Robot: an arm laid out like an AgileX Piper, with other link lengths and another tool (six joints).
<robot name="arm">
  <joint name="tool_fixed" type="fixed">
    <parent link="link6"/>
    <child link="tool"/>
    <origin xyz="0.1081 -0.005 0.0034" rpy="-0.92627 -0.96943 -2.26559"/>
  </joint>
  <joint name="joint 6" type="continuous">
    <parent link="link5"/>
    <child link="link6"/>
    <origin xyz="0.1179 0 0.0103"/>
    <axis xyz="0.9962 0 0.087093"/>
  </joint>
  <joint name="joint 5" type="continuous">
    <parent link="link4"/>
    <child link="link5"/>
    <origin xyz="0 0 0"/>
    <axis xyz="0 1 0"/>
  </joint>
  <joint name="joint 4" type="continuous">
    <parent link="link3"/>
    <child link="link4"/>
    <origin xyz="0.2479 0 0.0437"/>
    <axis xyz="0.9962 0 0.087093"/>
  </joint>
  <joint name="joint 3" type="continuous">
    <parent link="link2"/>
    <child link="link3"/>
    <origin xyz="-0.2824 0 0.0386"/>
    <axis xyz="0 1 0"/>
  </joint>
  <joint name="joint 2" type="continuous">
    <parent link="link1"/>
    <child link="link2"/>
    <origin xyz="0 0 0"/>
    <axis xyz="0 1 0"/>
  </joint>
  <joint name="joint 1" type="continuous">
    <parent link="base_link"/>
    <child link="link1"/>
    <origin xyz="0 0 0.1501"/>
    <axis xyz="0 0 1"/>
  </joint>
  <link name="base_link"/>
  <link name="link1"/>
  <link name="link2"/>
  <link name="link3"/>
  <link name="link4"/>
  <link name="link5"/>
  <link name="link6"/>
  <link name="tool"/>
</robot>
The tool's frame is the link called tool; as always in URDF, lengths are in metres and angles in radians. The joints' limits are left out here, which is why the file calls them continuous.
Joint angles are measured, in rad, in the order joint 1, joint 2, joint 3, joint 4, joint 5, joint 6. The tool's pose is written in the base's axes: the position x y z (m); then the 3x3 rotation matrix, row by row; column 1 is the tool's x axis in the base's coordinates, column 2 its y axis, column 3 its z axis. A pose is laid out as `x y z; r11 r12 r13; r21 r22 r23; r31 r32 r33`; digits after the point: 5 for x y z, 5 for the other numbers.
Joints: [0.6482, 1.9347, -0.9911, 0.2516, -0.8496, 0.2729]
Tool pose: 0.45654 0.29029 0.21257; 0.08793 0.25747 0.96228; -0.79865 -0.55913 0.22257; 0.59534 -0.78809 0.15646
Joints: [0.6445, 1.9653, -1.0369, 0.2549, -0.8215, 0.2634]
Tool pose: 0.46541 0.29510 0.20807; 0.09284 0.24900 0.96404; -0.79290 -0.56714 0.22284; 0.60223 -0.78508 0.14478
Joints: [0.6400, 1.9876, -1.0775, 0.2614, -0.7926, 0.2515]
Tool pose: 0.47340 0.29811 0.20564; 0.09486 0.24025 0.96607; -0.78807 -0.57480 0.22033; 0.60823 -0.78223 0.13480
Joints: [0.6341, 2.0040, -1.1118, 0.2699, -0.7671, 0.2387]
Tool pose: 0.48073 0.29911 0.20460; 0.09327 0.23147 0.96836; -0.78451 -0.58179 0.21463; 0.61306 -0.77971 0.12733
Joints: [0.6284, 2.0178, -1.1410, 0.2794, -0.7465, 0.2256]
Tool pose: 0.48725 0.29923 0.20397; 0.08975 0.22359 0.97054; -0.78163 -0.58812 0.20777; 0.61725 -0.77725 0.12199
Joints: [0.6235, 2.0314, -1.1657, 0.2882, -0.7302, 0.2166]
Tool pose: 0.49288 0.29921 0.20255; 0.08740 0.21506 0.97268; -0.78033 -0.59216 0.20105; 0.61922 -0.77659 0.11606
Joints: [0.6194, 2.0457, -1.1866, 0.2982, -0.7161, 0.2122]
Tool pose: 0.49781 0.29897 0.19956; 0.08720 0.20293 0.97530; -0.78110 -0.59372 0.19337; 0.61829 -0.77867 0.10673
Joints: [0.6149, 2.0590, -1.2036, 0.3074, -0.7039, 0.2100]
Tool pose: 0.50220 0.29813 0.19592; 0.08757 0.18963 0.97794; -0.78233 -0.59464 0.18536; 0.61668 -0.78131 0.09628
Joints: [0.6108, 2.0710, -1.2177, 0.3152, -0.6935, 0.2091]
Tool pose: 0.50592 0.29725 0.19224; 0.08846 0.17715 0.98020; -0.78363 -0.59510 0.17827; 0.61489 -0.78389 0.08617
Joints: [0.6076, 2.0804, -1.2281, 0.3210, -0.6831, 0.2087]
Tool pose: 0.50858 0.29660 0.18859; 0.09131 0.16579 0.98193; -0.78396 -0.59606 0.17354; 0.61405 -0.78564 0.07554
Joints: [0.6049, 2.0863, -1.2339, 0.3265, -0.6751, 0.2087]
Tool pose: 0.51033 0.29558 0.18560; 0.09352 0.15547 0.98340; -0.78460 -0.59655 0.16892; 0.61291 -0.78738 0.06619
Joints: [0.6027, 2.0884, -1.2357, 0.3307, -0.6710, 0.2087]
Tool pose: 0.51130 0.29433 0.18407; 0.09374 0.14851 0.98446; -0.78552 -0.59649 0.16478; 0.61169 -0.78876 0.06074
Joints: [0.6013, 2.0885, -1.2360, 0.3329, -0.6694, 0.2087]
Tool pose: 0.51178 0.29343 0.18372; 0.09307 0.14527 0.98501; -0.78629 -0.59619 0.16222; 0.61081 -0.78960 0.05873
